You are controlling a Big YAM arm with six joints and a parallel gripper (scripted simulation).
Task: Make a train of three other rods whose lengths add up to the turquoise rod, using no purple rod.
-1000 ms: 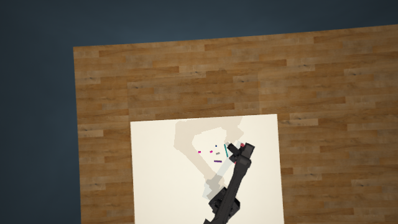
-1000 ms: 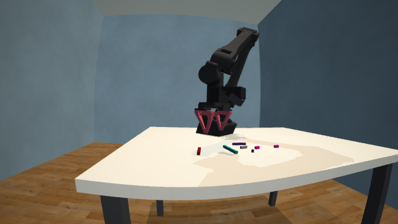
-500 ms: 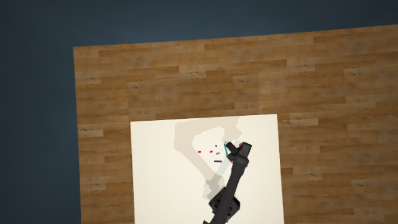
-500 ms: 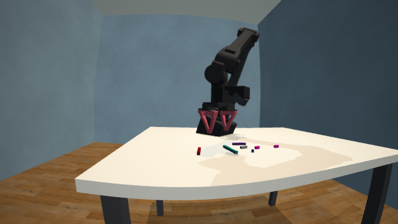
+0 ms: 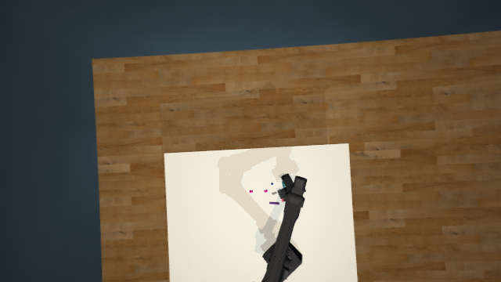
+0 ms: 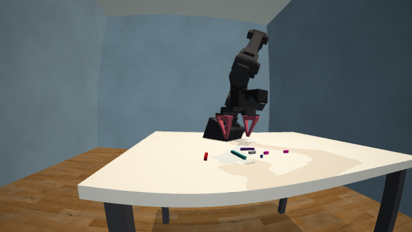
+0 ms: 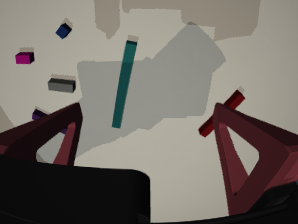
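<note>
Now: the blue rod 20 mm ahead of my hand, 90 mm to the left of it and 70 mm below it. Also, from my hand: red rod (30 mm behind, 100 mm to the right, 70 mm below); turquoise rod (30 mm behind, 20 mm to the left, 70 mm below); grey rod (40 mm behind, 90 mm to the left, 70 mm below).
</note>
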